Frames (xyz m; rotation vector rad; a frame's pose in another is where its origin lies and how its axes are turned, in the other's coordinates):
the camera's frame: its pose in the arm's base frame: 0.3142 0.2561 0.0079 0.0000 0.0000 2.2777
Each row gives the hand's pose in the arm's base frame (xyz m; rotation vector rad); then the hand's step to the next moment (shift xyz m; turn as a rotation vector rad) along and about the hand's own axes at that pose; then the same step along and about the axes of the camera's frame.
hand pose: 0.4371 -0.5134 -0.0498 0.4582 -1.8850 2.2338
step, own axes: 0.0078 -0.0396 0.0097 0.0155 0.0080 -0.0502
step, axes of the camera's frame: -0.0068 -0.0034 0.0408 0.0507 -0.0130 -0.0094
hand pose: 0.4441 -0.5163 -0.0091 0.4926 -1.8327 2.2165
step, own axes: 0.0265 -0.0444 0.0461 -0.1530 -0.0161 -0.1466
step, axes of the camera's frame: -0.0270 0.0261 0.0582 0.0320 -0.1982 -0.0696
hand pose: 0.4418 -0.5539 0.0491 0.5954 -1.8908 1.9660
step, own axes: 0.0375 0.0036 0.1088 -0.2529 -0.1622 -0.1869
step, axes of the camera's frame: -0.0660 0.0924 0.0190 -0.0321 -0.3524 0.0017
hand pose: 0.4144 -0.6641 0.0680 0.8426 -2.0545 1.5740
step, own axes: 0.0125 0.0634 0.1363 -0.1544 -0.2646 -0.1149
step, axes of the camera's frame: -0.0622 0.1158 -0.0741 -0.1147 -0.2825 0.1186
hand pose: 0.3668 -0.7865 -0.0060 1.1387 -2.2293 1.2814
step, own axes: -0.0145 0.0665 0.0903 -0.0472 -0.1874 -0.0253
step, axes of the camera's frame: -0.0166 0.0575 -0.0959 -0.1178 -0.1252 0.0919
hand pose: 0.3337 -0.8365 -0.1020 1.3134 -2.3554 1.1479
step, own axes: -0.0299 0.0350 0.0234 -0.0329 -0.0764 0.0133
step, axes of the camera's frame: 0.0136 -0.0034 -0.0497 -0.0622 -0.0549 0.0145
